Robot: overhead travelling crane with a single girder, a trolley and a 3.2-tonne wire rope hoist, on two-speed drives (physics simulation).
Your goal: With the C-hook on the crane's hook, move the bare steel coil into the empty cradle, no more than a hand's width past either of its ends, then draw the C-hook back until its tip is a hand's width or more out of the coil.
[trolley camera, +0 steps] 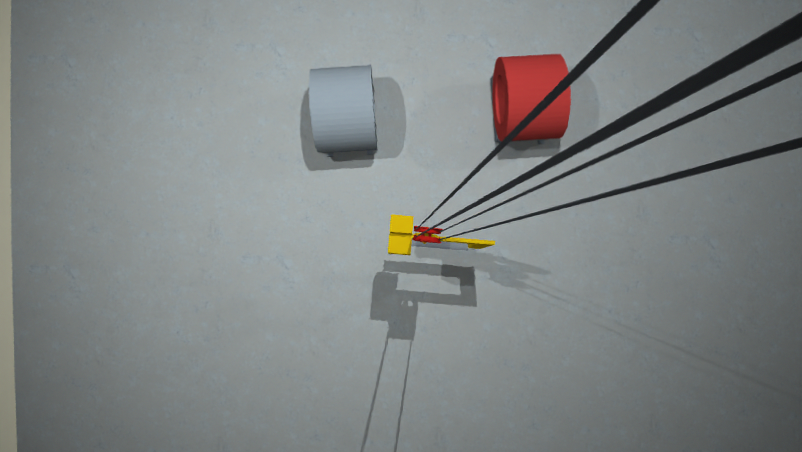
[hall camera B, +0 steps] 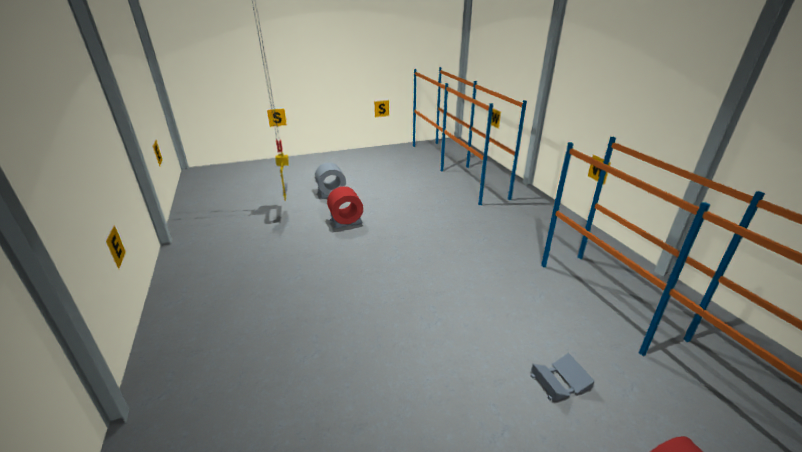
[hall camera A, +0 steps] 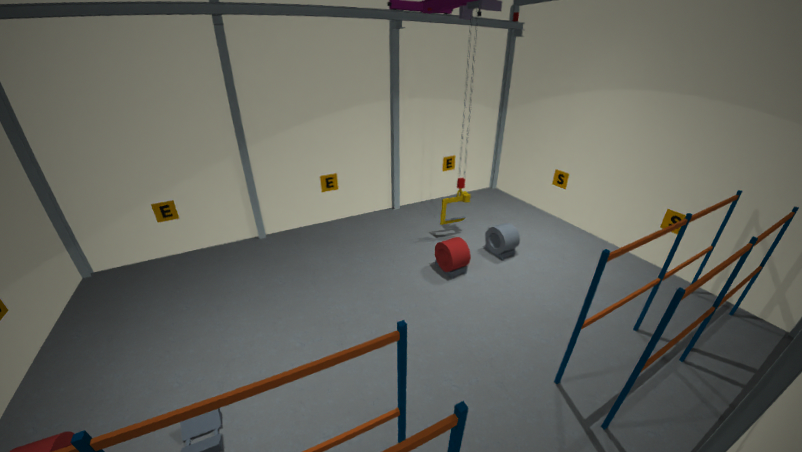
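Observation:
The bare steel coil [hall camera A: 507,237] [hall camera B: 327,170] [trolley camera: 342,109] is grey and rests on a low cradle, its bore lying left to right in the trolley view. The yellow C-hook [hall camera A: 443,211] [hall camera B: 283,178] [trolley camera: 453,240], my gripper, hangs empty and open under the red hook block [hall camera A: 460,183] [hall camera B: 279,145] [trolley camera: 427,238]. It is above the floor, apart from the coil and to its east side. Its back is at the right in the trolley view, its arm nearly parallel to the coil's axis. The empty cradle [hall camera A: 203,422] [hall camera B: 572,374] stands far off, at the other end of the hall.
A red coil [hall camera A: 453,253] [hall camera B: 339,197] [trolley camera: 527,78] sits on a cradle near the bare coil. Another red coil [hall camera A: 47,443] [hall camera B: 679,444] shows partly near the empty cradle. Blue and orange racks [hall camera A: 402,381] [hall camera B: 673,280] stand along the west side.

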